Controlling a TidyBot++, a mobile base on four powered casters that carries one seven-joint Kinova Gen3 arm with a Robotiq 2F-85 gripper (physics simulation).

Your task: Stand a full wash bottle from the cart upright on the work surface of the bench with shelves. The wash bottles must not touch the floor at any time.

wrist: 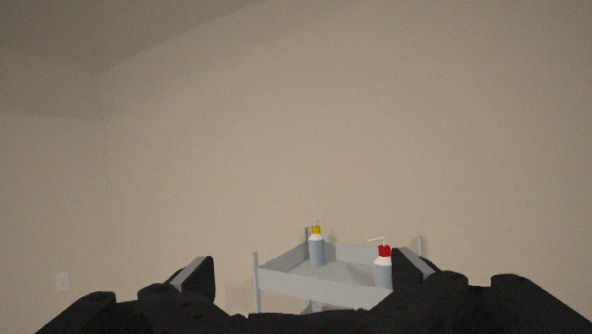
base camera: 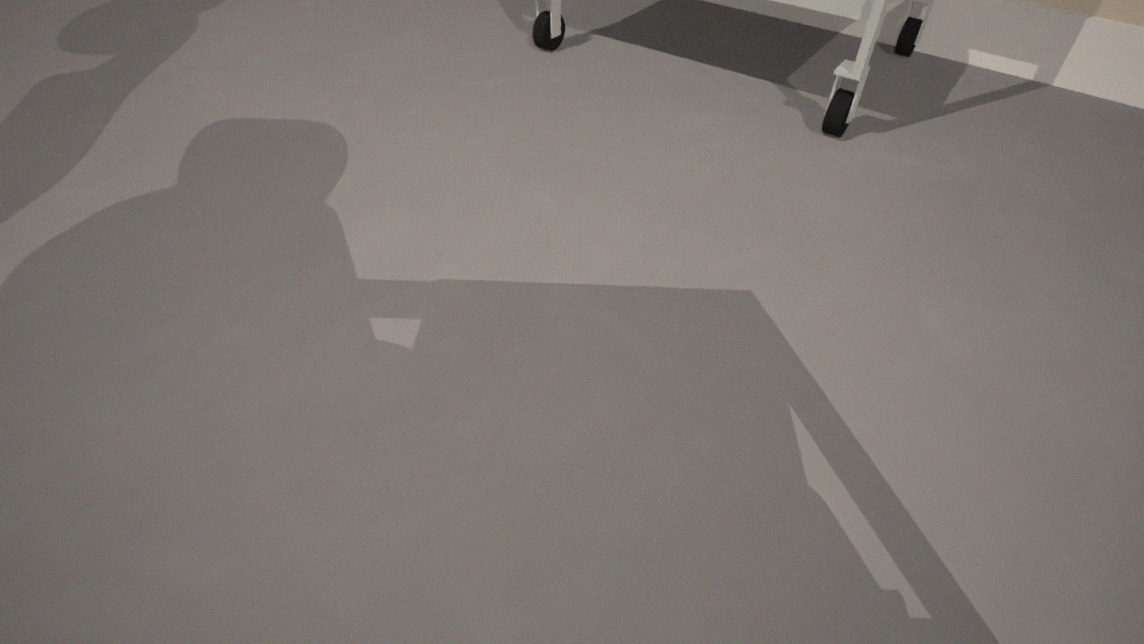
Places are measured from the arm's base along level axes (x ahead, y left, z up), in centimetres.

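Pixels of known places: gripper, fingertip midpoint: (wrist: 302,272).
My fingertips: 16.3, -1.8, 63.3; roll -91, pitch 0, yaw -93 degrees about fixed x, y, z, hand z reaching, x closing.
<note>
Ahead of a thing's pixels: the offset from my fingertips to its top centre, as dx, dy, dz. Level surfaces: height alone.
The cart (wrist: 305,283) (base camera: 871,36) stands ahead, by the wall; its lower legs and casters show at the top of the base camera view. On its top tray a wash bottle with a yellow cap @(+102.9, -11.0, -19.2) (wrist: 316,250) stands upright at the back left. A wash bottle with a red cap @(+72.8, -25.6, -19.2) (wrist: 383,270) stands upright nearer the front right, partly hidden by my right finger in the wrist view. Both look bluish in the body with white shoulders. My gripper (wrist: 302,272) is open and empty, with the cart beyond it, apart from both bottles. The bench with shelves does not show.
Black casters (base camera: 549,30) (base camera: 838,112) hold the cart on the grey floor @(dz -102.9) (base camera: 600,184). A beige wall (wrist: 280,125) rises behind the cart, with a wall outlet (wrist: 62,281) at the left. Broad shadows lie on the floor.
</note>
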